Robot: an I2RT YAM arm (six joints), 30 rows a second.
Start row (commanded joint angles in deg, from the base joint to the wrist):
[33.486 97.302 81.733 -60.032 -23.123 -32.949]
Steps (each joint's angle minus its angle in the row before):
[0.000 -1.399 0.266 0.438 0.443 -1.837]
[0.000 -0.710 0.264 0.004 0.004 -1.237]
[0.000 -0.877 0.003 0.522 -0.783 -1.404]
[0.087 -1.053 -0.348 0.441 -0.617 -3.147]
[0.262 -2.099 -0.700 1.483 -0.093 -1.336]
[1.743 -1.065 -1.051 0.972 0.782 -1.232]
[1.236 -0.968 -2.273 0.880 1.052 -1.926]
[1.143 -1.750 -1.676 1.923 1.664 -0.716]
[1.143 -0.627 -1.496 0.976 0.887 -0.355]
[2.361 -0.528 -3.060 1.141 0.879 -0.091]
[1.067 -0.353 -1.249 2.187 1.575 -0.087]
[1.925 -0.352 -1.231 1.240 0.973 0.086]
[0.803 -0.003 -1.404 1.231 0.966 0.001]
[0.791 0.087 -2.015 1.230 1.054 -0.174]
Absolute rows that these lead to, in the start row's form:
[33.486 95.903 81.999 -59.594 -22.680 -34.786]
[33.486 95.193 82.263 -59.590 -22.676 -36.023]
[33.486 94.316 82.266 -59.068 -23.459 -37.427]
[33.573 93.263 81.918 -58.627 -24.076 -40.574]
[33.835 91.164 81.218 -57.144 -24.169 -41.910]
[35.578 90.099 80.167 -56.172 -23.387 -43.142]
[36.814 89.131 77.894 -55.292 -22.335 -45.068]
[37.957 87.381 76.218 -53.369 -20.671 -45.784]
[39.100 86.754 74.722 -52.393 -19.784 -46.139]
[41.461 86.226 71.662 -51.252 -18.905 -46.230]
[42.528 85.873 70.413 -49.065 -17.330 -46.317]
[44.453 85.521 69.182 -47.825 -16.357 -46.231]
[45.256 85.518 67.778 -46.594 -15.391 -46.230]
[46.047 85.605 65.763 -45.364 -14.337 -46.404]

